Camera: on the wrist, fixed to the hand. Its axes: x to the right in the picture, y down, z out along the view.
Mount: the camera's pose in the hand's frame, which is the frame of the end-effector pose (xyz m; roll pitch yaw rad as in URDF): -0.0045 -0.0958 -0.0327 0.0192 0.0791 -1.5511
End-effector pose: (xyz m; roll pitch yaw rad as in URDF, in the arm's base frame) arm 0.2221 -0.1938 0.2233 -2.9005 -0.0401 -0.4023
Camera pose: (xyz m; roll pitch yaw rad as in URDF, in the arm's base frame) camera 0.2493 -0.1128 0.2777 3.1235 -0.3207 1.1611
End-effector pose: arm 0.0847 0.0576 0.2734 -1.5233 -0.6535 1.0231
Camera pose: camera 0.0848 -0.0137 0.3454 1.4208 -0.9263 -1.9068
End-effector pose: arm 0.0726 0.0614 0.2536 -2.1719 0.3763 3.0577
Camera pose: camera 0.0388 0.0369 0.3459 -2.4333 -0.9253 -2.2488
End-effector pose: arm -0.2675 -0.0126 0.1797 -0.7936 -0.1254 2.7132
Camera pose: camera -0.2207 0.0655 0.2241 0.1663 -0.7108 1.0599
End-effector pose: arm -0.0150 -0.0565 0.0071 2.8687 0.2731 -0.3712
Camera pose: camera 0.0190 0.0387 0.0138 -2.8495 0.1919 1.2332
